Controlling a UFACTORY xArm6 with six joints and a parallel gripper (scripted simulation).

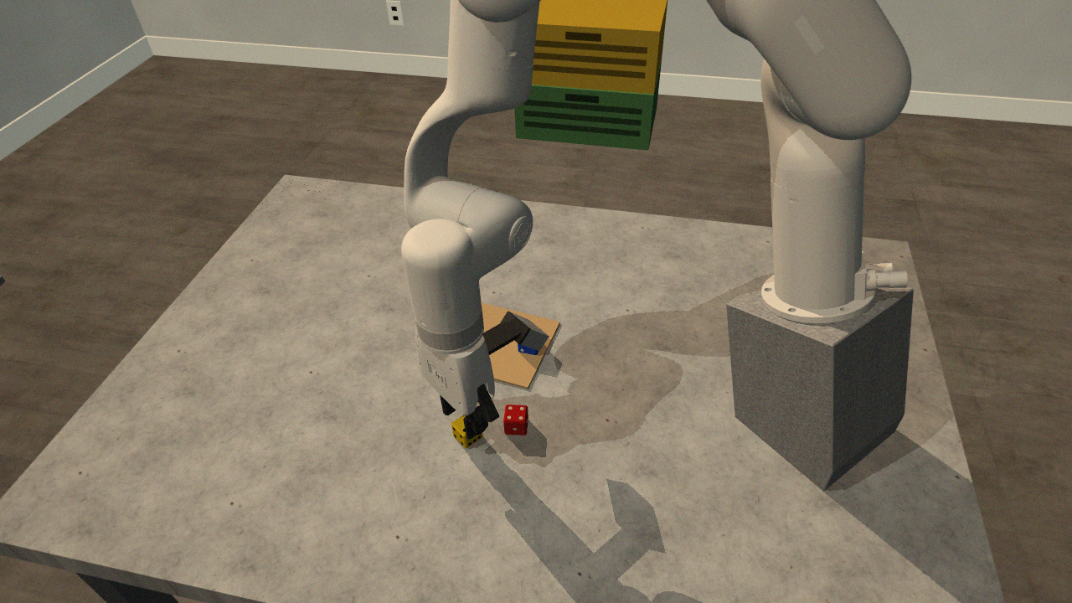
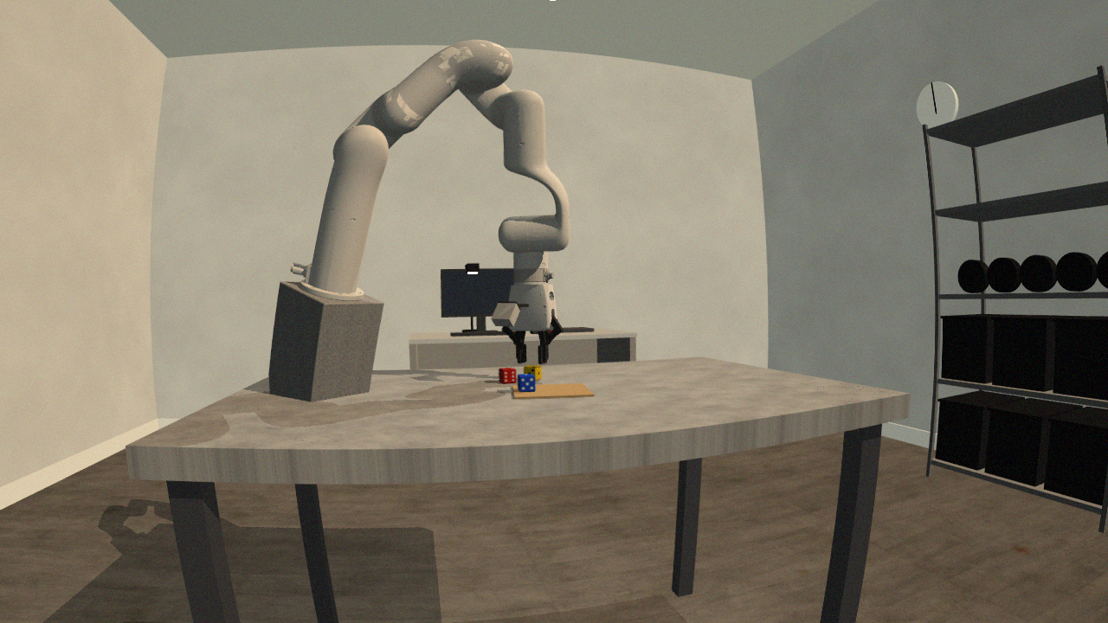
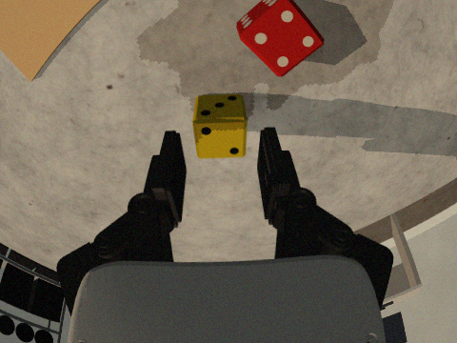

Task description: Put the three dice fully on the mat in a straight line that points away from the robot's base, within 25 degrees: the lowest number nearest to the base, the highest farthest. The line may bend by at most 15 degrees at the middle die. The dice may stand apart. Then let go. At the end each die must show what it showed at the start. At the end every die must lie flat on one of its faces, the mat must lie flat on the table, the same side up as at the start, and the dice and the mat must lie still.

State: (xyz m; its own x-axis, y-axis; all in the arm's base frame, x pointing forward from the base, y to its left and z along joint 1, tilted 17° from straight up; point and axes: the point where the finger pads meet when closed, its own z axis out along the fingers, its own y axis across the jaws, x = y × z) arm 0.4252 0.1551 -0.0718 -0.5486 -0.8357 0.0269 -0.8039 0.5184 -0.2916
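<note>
My gripper is now 40 mm above the yellow die. The rest, counted from my hand: red die 60 mm behind, 30 mm to the right, 40 mm below; blue die 40 mm behind, 170 mm to the right, 40 mm below; mat 10 mm ahead, 170 mm to the right, 50 mm below.
</note>
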